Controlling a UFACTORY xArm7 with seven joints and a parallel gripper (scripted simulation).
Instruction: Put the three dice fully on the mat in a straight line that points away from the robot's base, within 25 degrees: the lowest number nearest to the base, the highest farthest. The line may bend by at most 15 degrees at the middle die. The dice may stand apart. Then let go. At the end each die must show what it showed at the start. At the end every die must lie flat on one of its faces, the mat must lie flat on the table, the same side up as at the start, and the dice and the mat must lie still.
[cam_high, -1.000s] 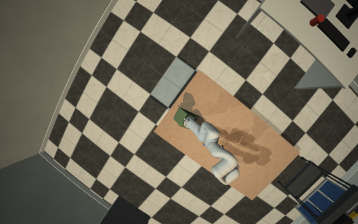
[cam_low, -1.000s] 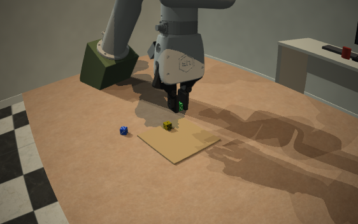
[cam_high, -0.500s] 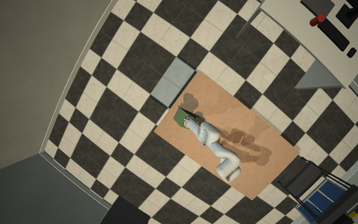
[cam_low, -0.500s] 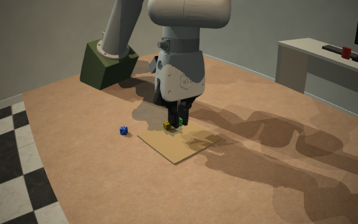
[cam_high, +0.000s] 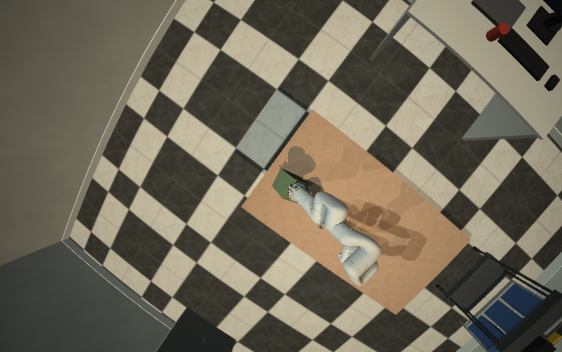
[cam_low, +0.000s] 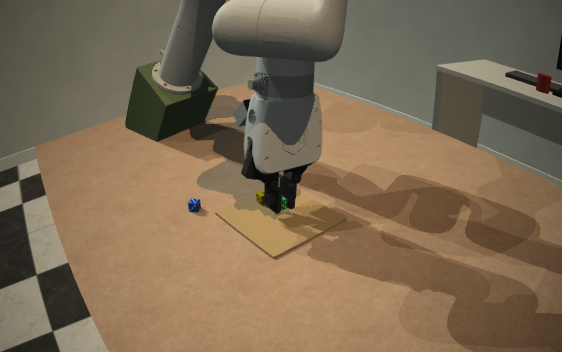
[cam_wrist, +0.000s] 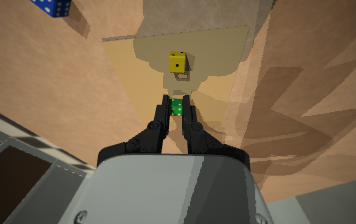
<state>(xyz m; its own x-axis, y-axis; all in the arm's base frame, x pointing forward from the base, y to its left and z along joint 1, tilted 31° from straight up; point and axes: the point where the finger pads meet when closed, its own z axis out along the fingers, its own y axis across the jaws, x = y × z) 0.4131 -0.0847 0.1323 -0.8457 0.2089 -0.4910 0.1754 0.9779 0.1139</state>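
Now: the tan mat 40 mm below my hand. The rest, counted from my hand: blue die (110 mm behind, 80 mm to the right, 30 mm below); green die (10 mm below); yellow die (50 mm behind, 30 mm below, 10 mm to the left).
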